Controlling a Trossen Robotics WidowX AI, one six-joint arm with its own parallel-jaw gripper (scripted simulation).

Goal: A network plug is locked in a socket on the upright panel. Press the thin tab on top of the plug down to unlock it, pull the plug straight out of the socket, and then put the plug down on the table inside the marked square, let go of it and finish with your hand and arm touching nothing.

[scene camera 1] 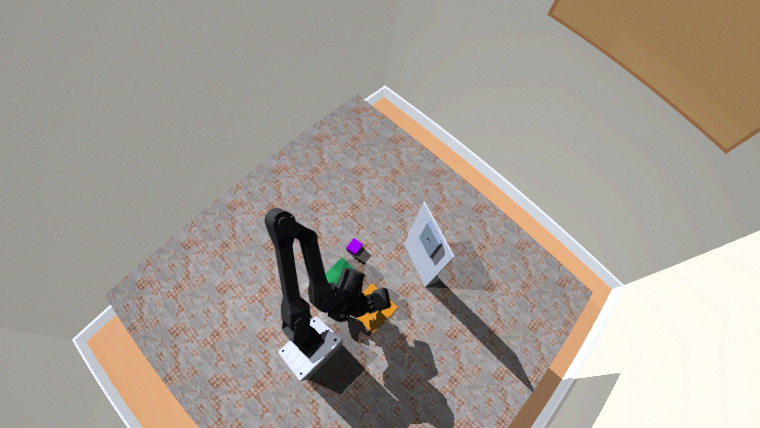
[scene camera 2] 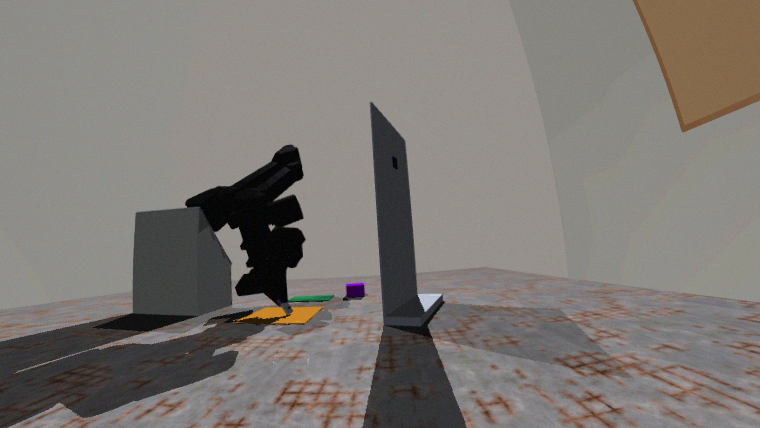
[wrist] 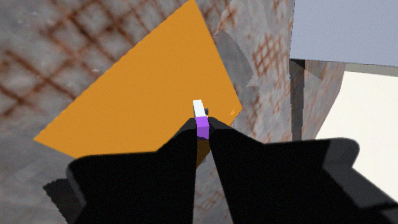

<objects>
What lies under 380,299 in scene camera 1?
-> My gripper.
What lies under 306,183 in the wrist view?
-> My gripper.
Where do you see an orange square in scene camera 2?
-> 274,315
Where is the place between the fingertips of my gripper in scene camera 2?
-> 283,304
</objects>
